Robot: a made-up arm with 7 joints. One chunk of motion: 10 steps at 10 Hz.
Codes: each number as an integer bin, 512 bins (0 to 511) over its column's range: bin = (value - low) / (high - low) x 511, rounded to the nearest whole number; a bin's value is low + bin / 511 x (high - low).
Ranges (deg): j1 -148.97..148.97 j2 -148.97..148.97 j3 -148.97..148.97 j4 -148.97..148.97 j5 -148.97..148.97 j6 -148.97..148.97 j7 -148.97..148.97
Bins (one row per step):
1: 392 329 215 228 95 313 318
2: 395 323 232 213 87 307 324
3: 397 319 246 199 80 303 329
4: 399 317 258 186 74 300 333
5: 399 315 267 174 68 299 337
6: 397 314 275 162 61 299 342
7: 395 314 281 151 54 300 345
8: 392 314 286 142 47 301 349
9: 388 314 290 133 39 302 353
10: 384 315 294 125 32 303 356
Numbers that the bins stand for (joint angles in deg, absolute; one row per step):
1: 79.59 42.85 -23.61 -16.03 -93.58 33.53 36.44
2: 81.34 39.36 -13.70 -24.78 -98.24 30.03 39.94
3: 82.50 37.02 -5.54 -32.94 -102.33 27.70 42.85
4: 83.67 35.86 1.46 -40.52 -105.82 25.95 45.19
5: 83.67 34.69 6.71 -47.52 -109.32 25.36 47.52
6: 82.50 34.11 11.37 -54.52 -113.40 25.36 50.43
7: 81.34 34.11 14.87 -60.93 -117.49 25.95 52.18
8: 79.59 34.11 17.78 -66.18 -121.57 26.53 54.52
9: 77.25 34.11 20.12 -71.42 -126.23 27.11 56.85
10: 74.92 34.69 22.45 -76.09 -130.31 27.70 58.60

